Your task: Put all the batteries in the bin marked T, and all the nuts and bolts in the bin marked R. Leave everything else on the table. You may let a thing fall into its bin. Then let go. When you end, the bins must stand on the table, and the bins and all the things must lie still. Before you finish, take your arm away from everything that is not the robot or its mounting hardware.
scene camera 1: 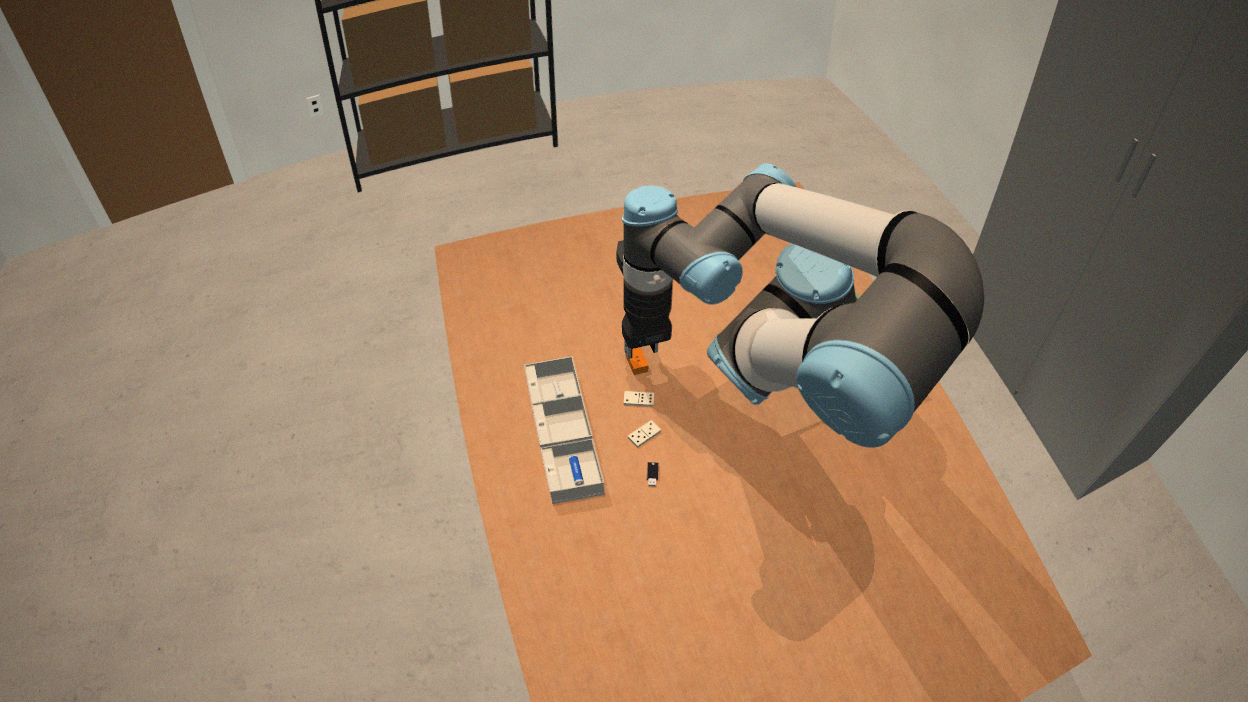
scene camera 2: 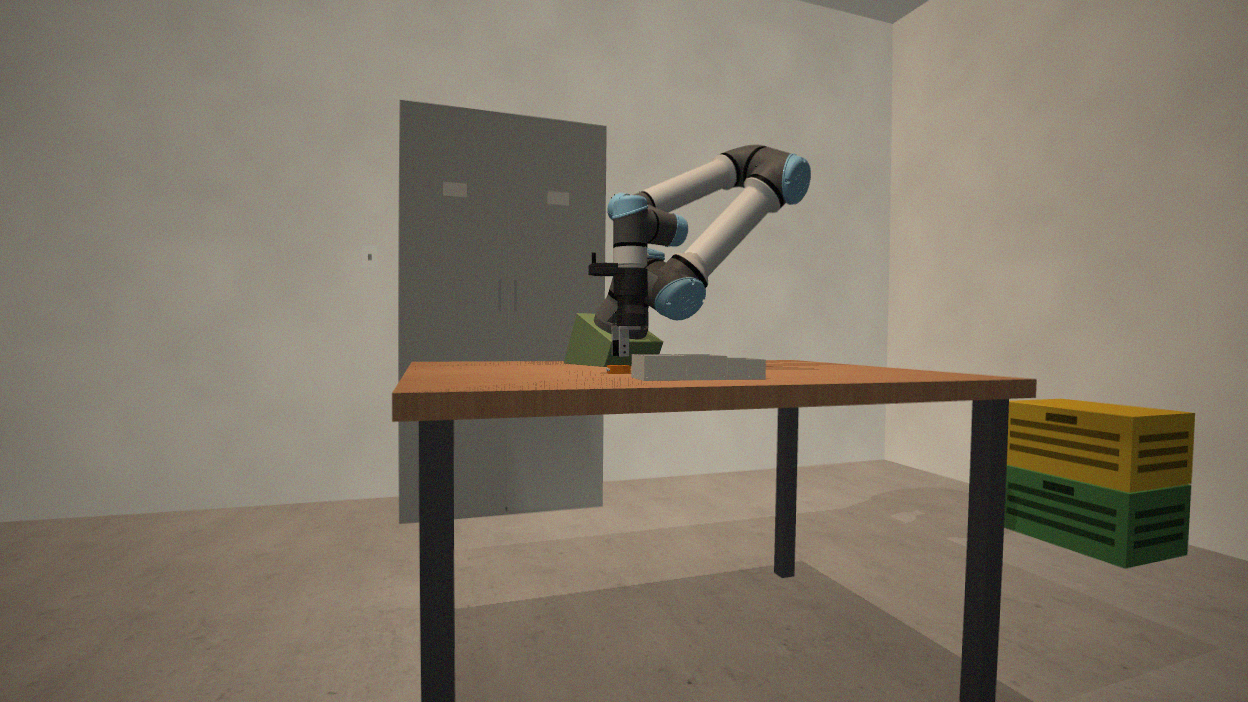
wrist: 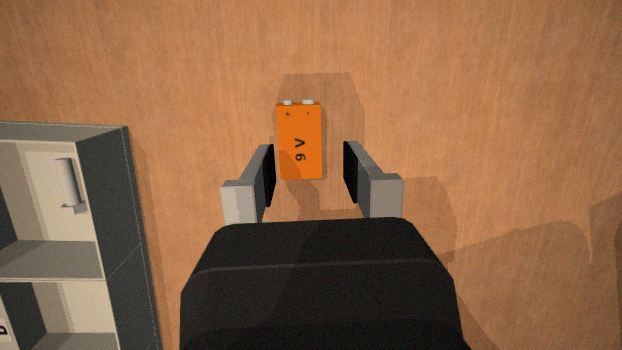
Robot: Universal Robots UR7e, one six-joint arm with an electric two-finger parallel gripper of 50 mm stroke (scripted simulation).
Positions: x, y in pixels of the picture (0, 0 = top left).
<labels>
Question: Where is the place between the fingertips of my gripper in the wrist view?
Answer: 309, 161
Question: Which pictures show my gripper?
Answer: Scene camera 1, scene camera 2 and the wrist view: all of them.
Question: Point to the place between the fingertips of my gripper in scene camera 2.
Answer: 620, 356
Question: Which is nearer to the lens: the orange 9 V battery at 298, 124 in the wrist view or the grey bolt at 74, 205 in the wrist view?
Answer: The orange 9 V battery.
</labels>
